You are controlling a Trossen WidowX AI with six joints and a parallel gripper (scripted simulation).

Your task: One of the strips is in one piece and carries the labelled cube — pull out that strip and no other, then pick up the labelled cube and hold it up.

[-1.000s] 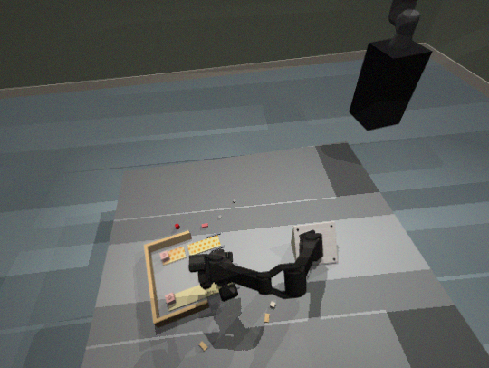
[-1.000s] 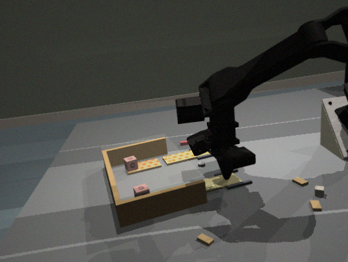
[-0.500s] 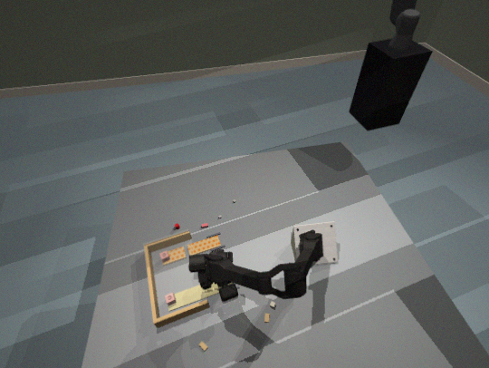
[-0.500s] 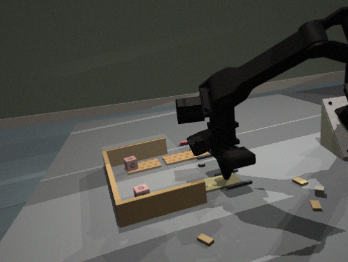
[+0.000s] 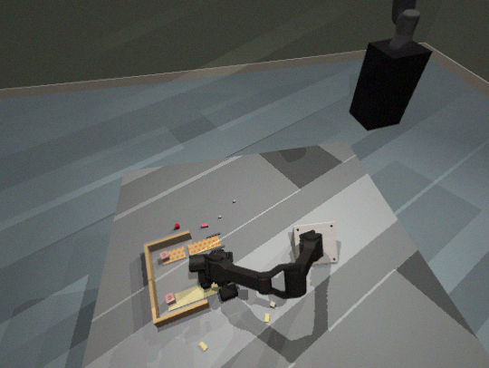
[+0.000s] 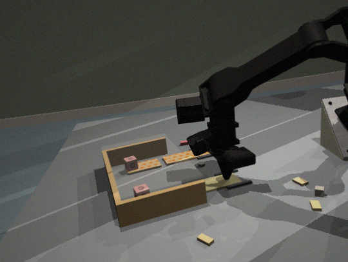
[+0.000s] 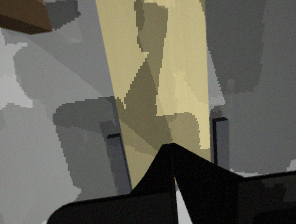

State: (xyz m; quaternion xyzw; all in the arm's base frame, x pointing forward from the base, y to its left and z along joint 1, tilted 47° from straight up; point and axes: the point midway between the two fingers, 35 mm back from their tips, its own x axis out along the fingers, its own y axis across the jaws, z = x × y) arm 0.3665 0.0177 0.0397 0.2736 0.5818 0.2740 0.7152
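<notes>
My gripper tip is 11 cm to the left of the grey disc and 3 cm short of it. Round my gripper tip: white cube 15 cm behind, 13 cm to the left; then pink block 29 cm to the right, 3 cm ahead.
</notes>
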